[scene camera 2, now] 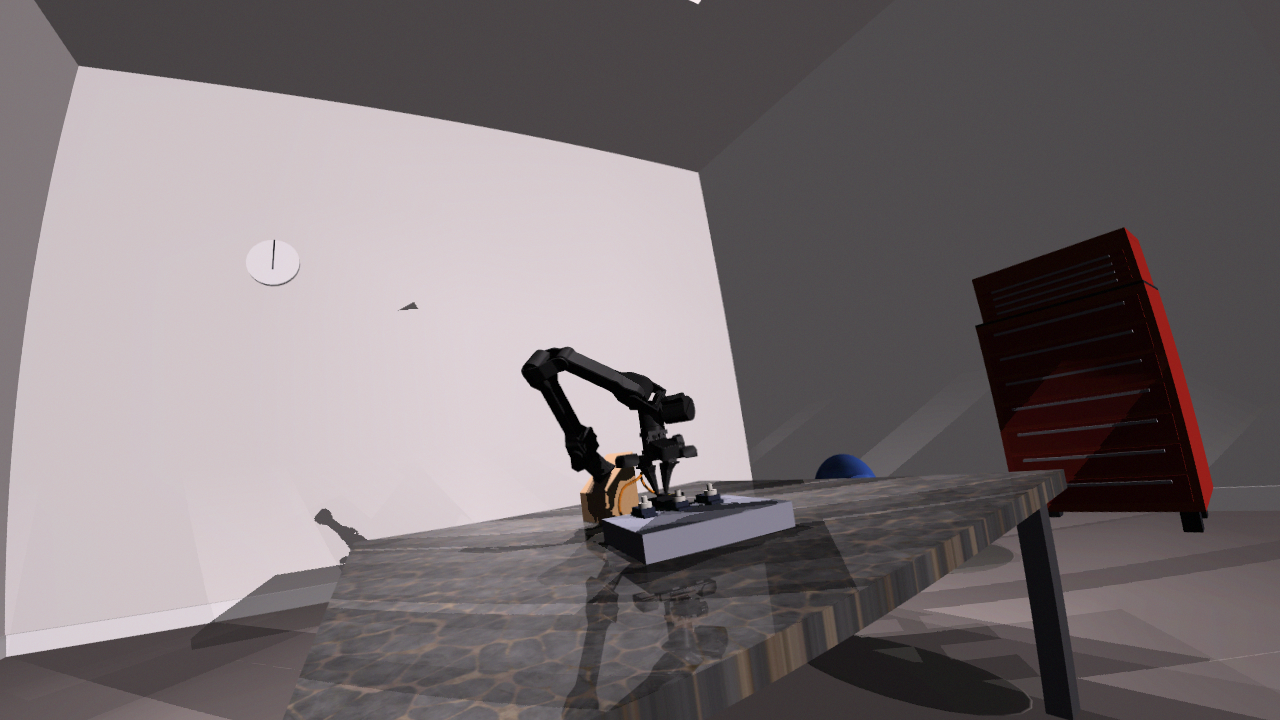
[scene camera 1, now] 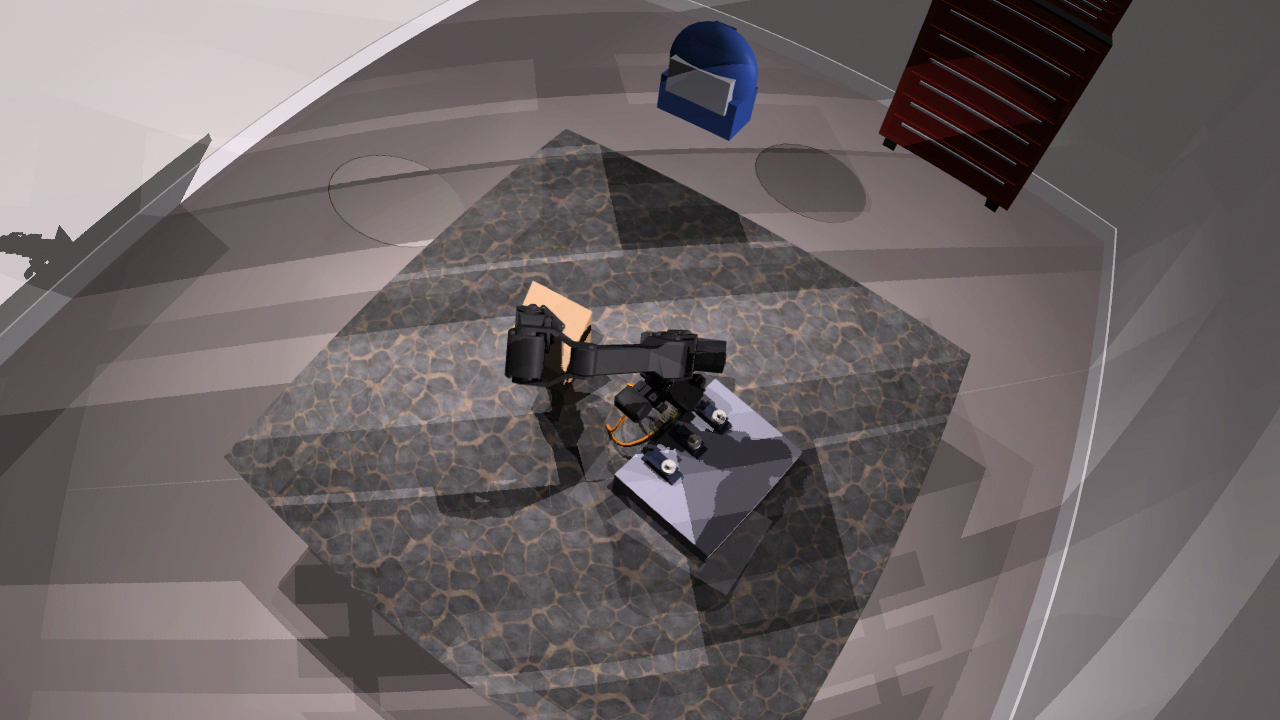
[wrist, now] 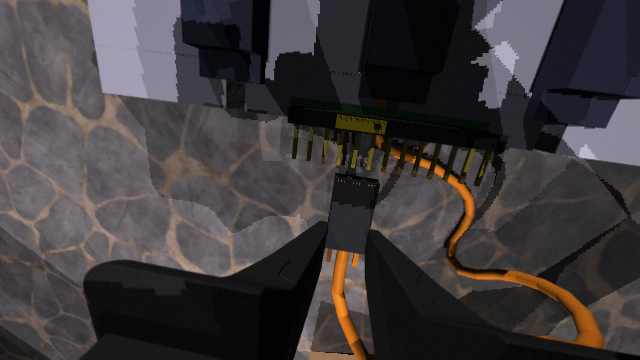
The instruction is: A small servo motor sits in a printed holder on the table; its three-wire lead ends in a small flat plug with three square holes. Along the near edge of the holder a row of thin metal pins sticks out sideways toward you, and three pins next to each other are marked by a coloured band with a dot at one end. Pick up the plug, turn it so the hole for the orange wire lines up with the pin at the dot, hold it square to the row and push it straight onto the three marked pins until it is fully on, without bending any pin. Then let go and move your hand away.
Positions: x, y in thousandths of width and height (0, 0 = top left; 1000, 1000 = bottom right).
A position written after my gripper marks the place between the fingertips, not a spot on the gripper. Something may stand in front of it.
In view: my gripper (scene camera 1: 511, 558) and a grey holder (scene camera 1: 561, 683).
My gripper is seen too in scene camera 2 (scene camera 2: 517, 687) and in the wrist view (wrist: 541, 651). The grey holder also shows in scene camera 2 (scene camera 2: 508, 751).
